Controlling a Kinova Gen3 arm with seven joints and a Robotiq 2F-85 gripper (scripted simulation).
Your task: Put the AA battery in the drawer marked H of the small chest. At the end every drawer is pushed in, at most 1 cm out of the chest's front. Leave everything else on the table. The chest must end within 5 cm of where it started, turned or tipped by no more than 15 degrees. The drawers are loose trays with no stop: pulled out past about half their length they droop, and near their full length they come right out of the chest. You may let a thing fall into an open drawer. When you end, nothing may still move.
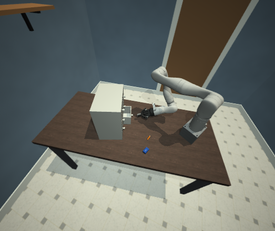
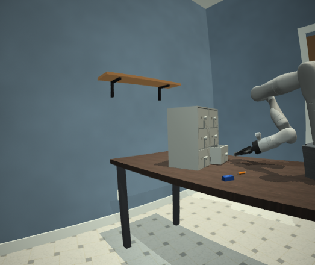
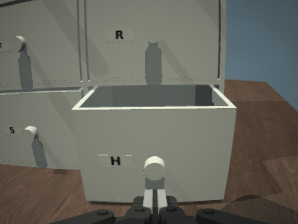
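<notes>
Right now my hand is 16 cm short of the drawer marked H, 3 cm to the right of it and 3 cm above it. From my hand the other things lie so: blue block: 11 cm behind, 31 cm to the left, 5 cm below; then orange AA battery: 12 cm behind, 20 cm to the left, 6 cm below.
</notes>
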